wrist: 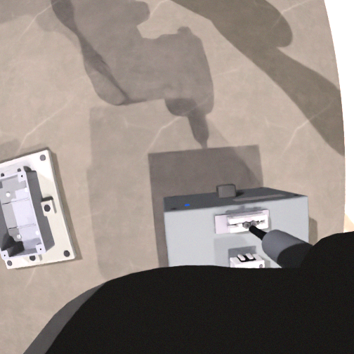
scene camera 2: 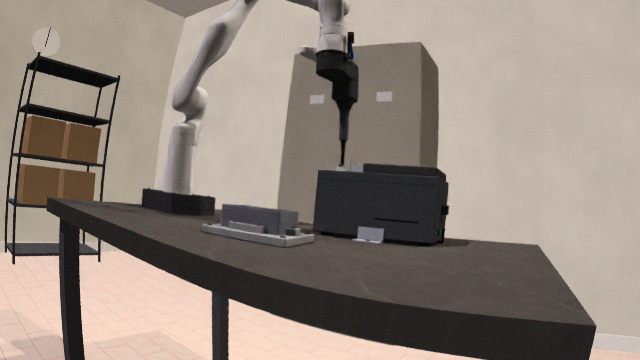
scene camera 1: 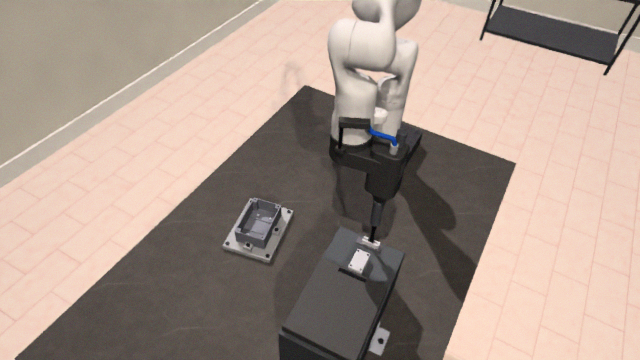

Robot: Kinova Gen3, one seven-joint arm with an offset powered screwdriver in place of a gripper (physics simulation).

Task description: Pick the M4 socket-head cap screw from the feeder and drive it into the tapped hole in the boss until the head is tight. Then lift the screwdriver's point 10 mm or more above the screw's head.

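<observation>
The black screwdriver (scene camera 1: 372, 240) (scene camera 2: 342, 164) (wrist: 251, 228) stands with its thin bit pointing down at the feeder's small pale pick-up block (wrist: 234, 223). The bit's tip is at or just over the block; the exact gap is too small to tell. Small dark round shapes show beside the tip in the wrist view. I cannot tell whether an M4 screw is on the bit. The feeder (scene camera 1: 325, 305) (scene camera 2: 370, 200) (wrist: 192, 237) is a dark box. The grey open housing (scene camera 1: 253, 240) (scene camera 2: 257, 217) (wrist: 43, 220) sits apart from it; which boss has the tapped hole is unclear.
The housing stands on a light fixture plate (scene camera 1: 272, 253) (scene camera 2: 295, 241) (wrist: 62, 235) with dark bolts and small clamps. A white plate (scene camera 1: 359, 260) sits on the feeder behind the pick-up block. A small bracket (scene camera 1: 380, 340) (scene camera 2: 370, 235) stands at the feeder's foot.
</observation>
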